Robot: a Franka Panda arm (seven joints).
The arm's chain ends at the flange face. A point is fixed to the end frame.
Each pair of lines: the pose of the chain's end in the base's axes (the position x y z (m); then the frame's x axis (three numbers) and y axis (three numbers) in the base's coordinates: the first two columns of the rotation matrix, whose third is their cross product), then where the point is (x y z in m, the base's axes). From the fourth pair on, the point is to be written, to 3 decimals.
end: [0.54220, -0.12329, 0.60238, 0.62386, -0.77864, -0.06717, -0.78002, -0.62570, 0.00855]
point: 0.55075 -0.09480 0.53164
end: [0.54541, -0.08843, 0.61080, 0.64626, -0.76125, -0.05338, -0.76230, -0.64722, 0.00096]
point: 0.55420 -0.06011 0.54002
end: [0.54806, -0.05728, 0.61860, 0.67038, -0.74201, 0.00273, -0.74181, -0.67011, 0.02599]
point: 0.55732 -0.03287 0.54644
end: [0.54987, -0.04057, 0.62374, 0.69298, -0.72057, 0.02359, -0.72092, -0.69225, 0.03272]
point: 0.559 -0.017 0.551
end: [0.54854, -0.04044, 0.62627, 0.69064, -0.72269, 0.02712, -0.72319, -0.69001, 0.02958]
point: 0.558 -0.017 0.554
